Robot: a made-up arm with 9 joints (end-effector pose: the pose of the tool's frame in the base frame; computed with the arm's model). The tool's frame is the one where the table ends. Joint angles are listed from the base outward.
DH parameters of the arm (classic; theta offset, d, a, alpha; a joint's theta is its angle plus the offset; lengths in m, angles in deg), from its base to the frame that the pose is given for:
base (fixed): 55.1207 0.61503 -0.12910 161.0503
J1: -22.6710 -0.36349 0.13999 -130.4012
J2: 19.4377 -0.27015 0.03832 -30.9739
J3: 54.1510 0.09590 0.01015 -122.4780
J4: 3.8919 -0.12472 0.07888 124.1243
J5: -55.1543 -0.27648 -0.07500 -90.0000
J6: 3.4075 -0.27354 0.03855 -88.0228
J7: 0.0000 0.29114 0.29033 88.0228
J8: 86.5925 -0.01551 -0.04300 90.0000
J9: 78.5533 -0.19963 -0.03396 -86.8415
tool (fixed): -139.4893 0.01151 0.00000 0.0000
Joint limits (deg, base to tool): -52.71..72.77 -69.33..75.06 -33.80..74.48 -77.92..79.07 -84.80..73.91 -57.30..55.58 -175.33..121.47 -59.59..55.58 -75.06..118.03
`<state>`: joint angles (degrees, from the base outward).
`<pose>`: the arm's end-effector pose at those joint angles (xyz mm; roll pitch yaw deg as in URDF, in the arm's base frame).
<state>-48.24 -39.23 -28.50 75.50 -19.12 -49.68 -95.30 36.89 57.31</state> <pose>-126.8 -187.0 899.0 -124.36 13.53 3.47</pose>
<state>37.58 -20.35 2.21 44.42 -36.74 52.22 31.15 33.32 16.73</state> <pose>-279.2 -249.5 680.6 -61.56 -13.83 -133.26</pose>
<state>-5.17 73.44 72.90 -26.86 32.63 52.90 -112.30 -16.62 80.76</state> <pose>-652.2 293.6 511.6 141.42 14.34 39.28</pose>
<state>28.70 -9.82 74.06 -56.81 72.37 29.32 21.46 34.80 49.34</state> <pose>-763.3 390.9 671.2 -11.01 28.88 141.88</pose>
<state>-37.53 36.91 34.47 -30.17 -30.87 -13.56 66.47 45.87 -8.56</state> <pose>-636.1 229.3 490.5 -17.91 47.86 79.43</pose>
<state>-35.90 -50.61 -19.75 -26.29 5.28 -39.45 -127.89 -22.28 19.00</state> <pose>-247.7 120.3 234.0 6.96 -22.53 158.74</pose>
